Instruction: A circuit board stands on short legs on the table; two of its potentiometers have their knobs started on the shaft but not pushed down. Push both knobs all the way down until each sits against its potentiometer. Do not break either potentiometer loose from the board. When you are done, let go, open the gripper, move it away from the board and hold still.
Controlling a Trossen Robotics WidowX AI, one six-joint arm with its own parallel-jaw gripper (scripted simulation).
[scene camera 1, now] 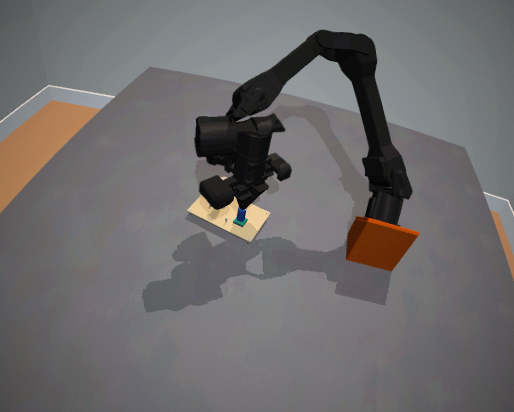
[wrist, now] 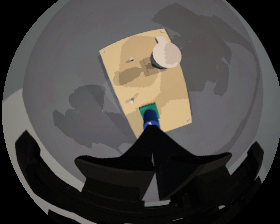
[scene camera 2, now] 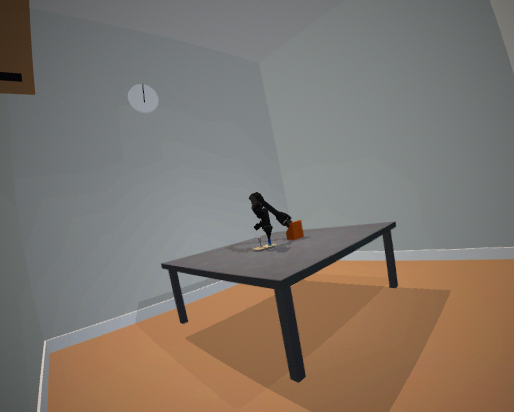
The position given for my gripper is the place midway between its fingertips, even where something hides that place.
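Visible: my gripper (scene camera 1: 242,208), (wrist: 151,128); a grey knob (wrist: 165,55).
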